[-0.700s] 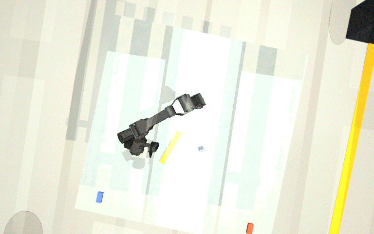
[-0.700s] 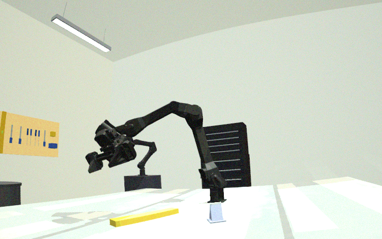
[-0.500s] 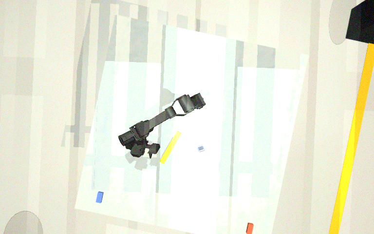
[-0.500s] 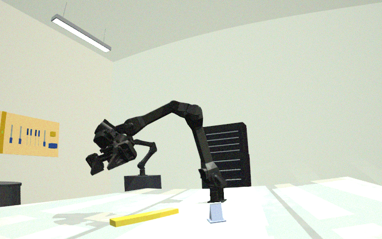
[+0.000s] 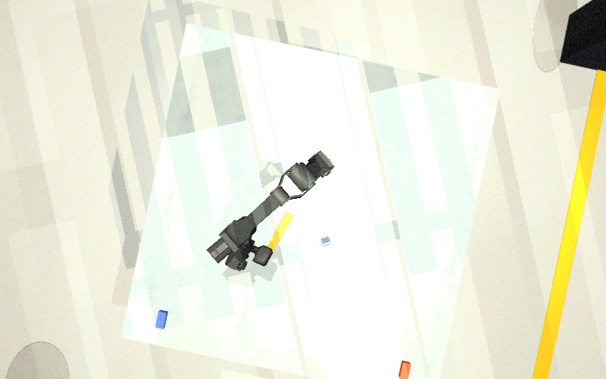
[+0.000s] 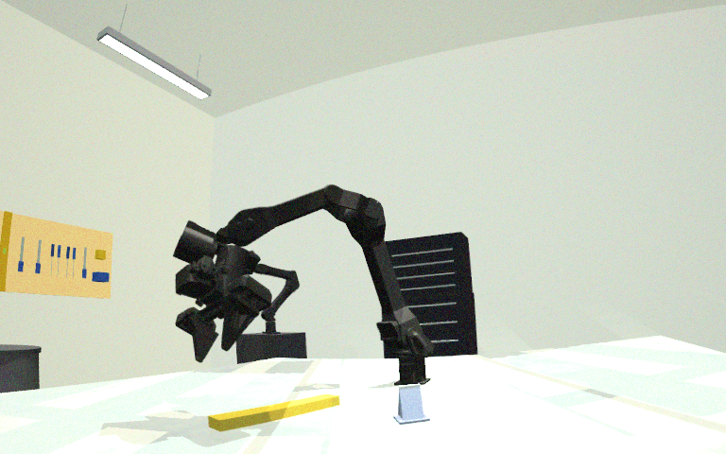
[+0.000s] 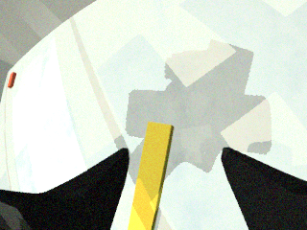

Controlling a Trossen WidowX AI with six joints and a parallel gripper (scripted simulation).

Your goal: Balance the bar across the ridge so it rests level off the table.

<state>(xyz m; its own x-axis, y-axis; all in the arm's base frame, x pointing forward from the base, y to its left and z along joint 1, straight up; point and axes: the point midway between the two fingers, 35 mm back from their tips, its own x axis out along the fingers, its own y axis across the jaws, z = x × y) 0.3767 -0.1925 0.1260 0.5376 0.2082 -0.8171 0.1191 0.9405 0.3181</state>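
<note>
Now: gripper tip 90 mm above the yellow bar, 70 mm to the right of it and 70 mm past it. Also, from my gripper tip: small orange block: 690 mm to the left, 340 mm ahead, 90 mm below; then small blue block: 340 mm ahead, 310 mm to the right, 90 mm below.
</note>
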